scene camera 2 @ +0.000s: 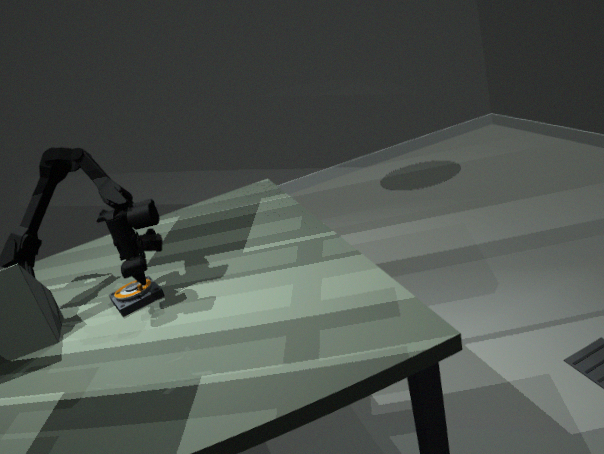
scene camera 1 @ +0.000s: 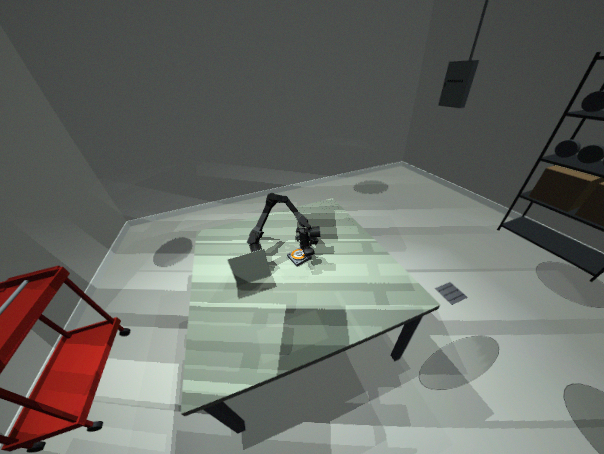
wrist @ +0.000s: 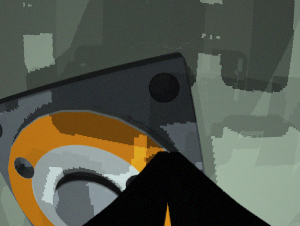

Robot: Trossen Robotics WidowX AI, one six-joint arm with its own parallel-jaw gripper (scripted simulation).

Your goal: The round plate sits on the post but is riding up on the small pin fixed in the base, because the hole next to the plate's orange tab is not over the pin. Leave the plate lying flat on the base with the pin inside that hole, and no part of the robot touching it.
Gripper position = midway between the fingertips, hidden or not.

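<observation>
My gripper (scene camera 2: 144,284) is visible in the wrist view too, there as the gripper (wrist: 168,161). A dark square base (scene camera 2: 125,307) is likewise visible in the wrist view, there as the base (wrist: 156,92). I also see a round plate (wrist: 73,138).
</observation>
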